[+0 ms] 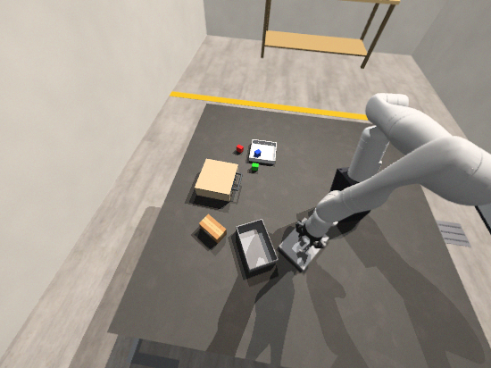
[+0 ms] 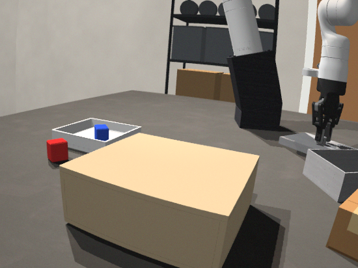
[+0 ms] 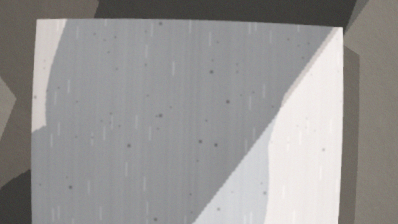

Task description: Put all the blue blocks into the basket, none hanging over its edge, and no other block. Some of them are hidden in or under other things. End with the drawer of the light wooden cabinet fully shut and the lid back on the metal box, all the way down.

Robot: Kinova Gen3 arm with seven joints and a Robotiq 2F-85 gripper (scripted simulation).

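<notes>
Now: the lid 3 cm below my hand. Round my hand: grey metal box (19 cm ahead, 8 cm to the left, 1 cm below); brown box (39 cm ahead, 8 cm to the left); drawer (45 cm ahead, 16 cm to the right, 1 cm below).
</notes>
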